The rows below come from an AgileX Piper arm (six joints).
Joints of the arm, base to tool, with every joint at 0 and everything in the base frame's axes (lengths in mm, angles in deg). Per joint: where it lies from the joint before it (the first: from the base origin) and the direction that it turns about. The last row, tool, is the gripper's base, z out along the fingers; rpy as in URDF.
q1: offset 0 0 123 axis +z
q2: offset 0 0 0 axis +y
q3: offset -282.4 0 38.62 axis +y
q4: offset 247.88 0 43.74 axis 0.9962 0 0.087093
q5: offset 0 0 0 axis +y
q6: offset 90.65 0 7.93 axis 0.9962 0 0.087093
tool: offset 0 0 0 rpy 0 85 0
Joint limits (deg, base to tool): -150..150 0..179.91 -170..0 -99.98..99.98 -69.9..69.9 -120..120
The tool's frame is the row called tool.
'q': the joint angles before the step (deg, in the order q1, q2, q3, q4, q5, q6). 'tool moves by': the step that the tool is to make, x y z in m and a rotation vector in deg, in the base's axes. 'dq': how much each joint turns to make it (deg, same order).
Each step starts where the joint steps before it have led.
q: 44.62 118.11 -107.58 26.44 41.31 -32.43
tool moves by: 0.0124 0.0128 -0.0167 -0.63 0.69 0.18
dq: 0.02 4.84 -4.67 -0.20 0.75 0.29
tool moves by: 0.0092 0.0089 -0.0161 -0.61 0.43 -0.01
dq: 0.00 3.72 -3.10 -0.21 0.09 0.11
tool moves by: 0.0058 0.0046 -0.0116 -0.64 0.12 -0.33
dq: -0.01 2.26 -1.62 -0.64 -0.26 0.42
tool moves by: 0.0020 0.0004 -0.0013 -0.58 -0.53 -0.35
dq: 0.01 0.46 -0.63 -1.29 -0.01 0.75
